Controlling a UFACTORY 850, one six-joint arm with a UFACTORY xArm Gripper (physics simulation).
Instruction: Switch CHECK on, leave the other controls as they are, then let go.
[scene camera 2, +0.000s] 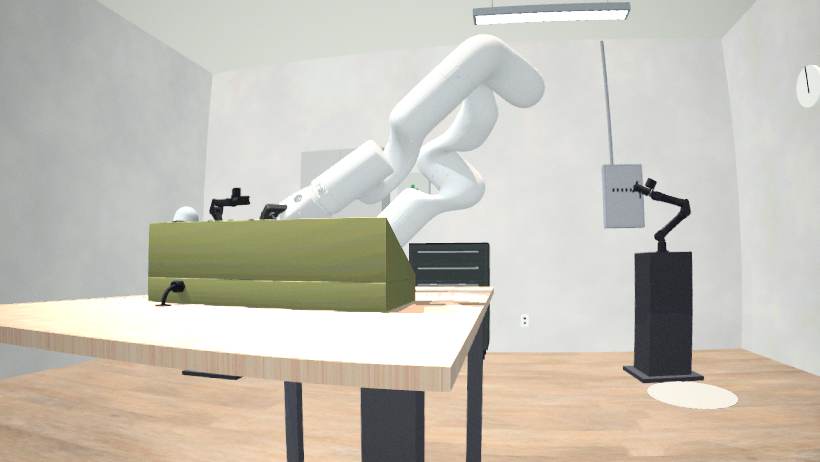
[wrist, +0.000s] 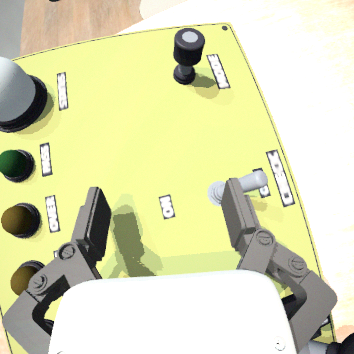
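The CHECK toggle (wrist: 254, 181) is a grey lever on the yellow-green console (scene camera 2: 269, 249) (wrist: 125, 110). In the wrist view it leans right, toward the CHECK label (wrist: 281, 178) and the partly hidden label beside it, away from the ON label (wrist: 166, 207). My gripper (scene camera 2: 273, 211) (wrist: 164, 194) is open with nothing between its fingers. In the wrist view its right fingertip overlaps the lever near its base, hiding part of it; whether they touch I cannot tell. The left finger is over the panel, left of the ON label. In the scene view the console hides the toggle.
A black-knobbed MODE lever (wrist: 188, 52) stands at the panel's top right. At left are a white dome lamp (scene camera 2: 185, 214) (wrist: 15, 95), a green PASS lamp (wrist: 16, 164) and amber lamps, one labelled OVER (wrist: 21, 220). A black knob (wrist: 345, 345) shows at bottom right.
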